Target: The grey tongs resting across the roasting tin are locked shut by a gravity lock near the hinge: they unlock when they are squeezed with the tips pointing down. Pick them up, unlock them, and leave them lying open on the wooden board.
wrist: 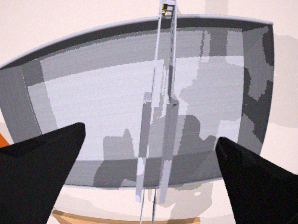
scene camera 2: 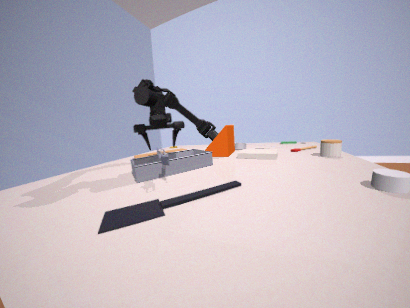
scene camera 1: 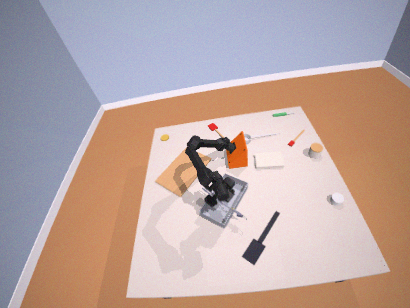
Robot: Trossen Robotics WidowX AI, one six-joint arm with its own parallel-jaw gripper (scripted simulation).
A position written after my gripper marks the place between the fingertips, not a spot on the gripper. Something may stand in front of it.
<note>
My gripper (scene camera 2: 162, 148) is open, holding nothing. Further things: a dark spatula (scene camera 2: 130, 215) and a wooden board (scene camera 1: 180, 174).
My gripper also shows in the wrist view (wrist: 152, 137). The wrist view does not show the dark spatula: it is out of frame.
</note>
